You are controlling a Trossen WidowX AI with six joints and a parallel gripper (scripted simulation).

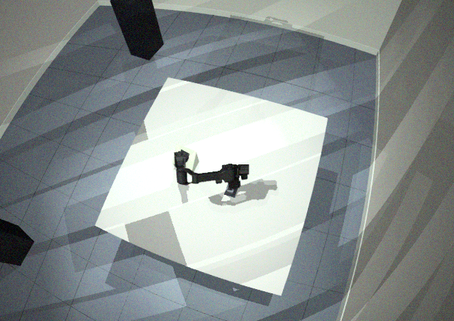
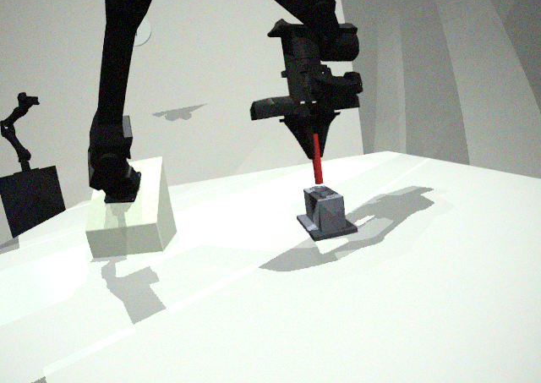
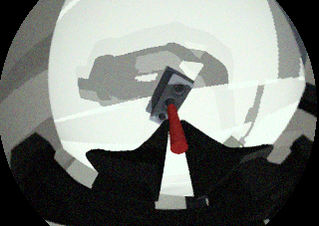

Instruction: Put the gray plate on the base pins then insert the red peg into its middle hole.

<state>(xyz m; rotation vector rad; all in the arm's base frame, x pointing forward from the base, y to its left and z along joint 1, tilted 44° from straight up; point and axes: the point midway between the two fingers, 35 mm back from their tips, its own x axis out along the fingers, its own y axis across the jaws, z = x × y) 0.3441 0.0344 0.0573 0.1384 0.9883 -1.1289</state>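
My gripper tip is 70 mm above the gray plate. Round my gripper tip: red peg (right at my gripper tip); base (110 mm below).
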